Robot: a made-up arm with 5 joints.
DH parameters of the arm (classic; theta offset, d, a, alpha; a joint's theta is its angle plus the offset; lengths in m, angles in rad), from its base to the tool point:
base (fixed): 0.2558 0 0.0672 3.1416
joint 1: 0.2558 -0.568 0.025 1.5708
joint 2: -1.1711 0 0.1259 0
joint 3: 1.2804 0 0.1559 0
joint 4: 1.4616 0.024 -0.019 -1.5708
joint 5: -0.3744 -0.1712 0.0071 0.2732
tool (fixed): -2.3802 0.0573 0 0
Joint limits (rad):
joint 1: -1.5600..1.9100
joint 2: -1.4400..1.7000
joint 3: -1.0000..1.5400
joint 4: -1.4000..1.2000
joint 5: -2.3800..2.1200
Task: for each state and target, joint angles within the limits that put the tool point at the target. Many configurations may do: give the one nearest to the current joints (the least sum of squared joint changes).
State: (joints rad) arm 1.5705 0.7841 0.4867 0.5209 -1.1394
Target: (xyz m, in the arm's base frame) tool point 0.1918 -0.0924 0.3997
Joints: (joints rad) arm 0.9120 0.3091 0.7467 0.8300 -1.0504
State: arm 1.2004 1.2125 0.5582 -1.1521 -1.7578
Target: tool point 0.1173 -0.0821 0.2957
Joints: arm 1.2784 1.5982 0.5510 -0.8868 -1.7745
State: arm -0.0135 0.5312 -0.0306 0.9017 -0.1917
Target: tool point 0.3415 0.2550 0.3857
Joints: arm -0.5996 1.2430 -0.7177 0.4250 -0.3138
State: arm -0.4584 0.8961 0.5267 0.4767 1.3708
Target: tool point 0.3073 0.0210 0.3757
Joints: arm 0.0904 0.7001 0.2680 0.3600 1.4055
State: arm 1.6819 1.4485 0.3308 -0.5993 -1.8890
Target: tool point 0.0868 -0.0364 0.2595
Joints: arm 1.5394 1.7000 0.4078 -0.3574 -1.8582
